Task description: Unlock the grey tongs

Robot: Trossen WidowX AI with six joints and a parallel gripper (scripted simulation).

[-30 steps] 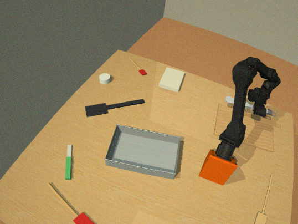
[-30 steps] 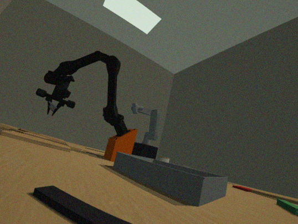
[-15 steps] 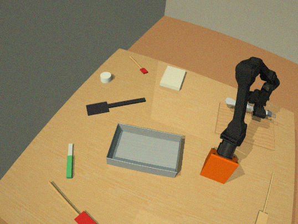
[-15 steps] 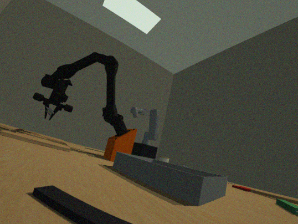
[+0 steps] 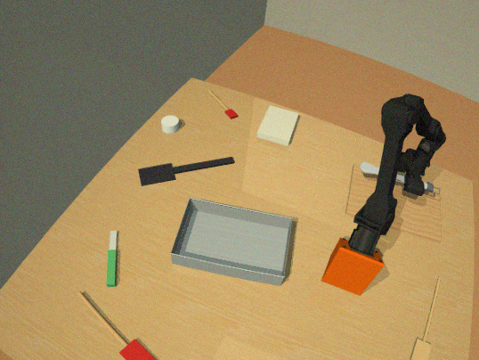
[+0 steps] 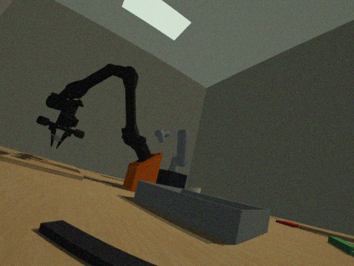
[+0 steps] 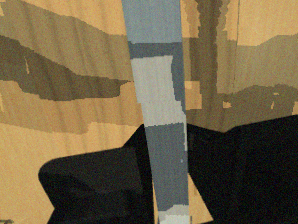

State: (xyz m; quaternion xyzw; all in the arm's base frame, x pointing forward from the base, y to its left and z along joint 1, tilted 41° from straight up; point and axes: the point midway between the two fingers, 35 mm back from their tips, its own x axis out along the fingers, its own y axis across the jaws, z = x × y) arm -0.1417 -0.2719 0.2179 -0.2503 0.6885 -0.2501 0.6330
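Right now my gripper tip is 70 mm above the wooden board. Also, from my gripper tip: grey roasting tin 470 mm ahead, 370 mm to the left, 50 mm below; black spatula 730 mm ahead, 160 mm to the left, 70 mm below; white block 500 mm ahead, 190 mm to the right, 60 mm below.
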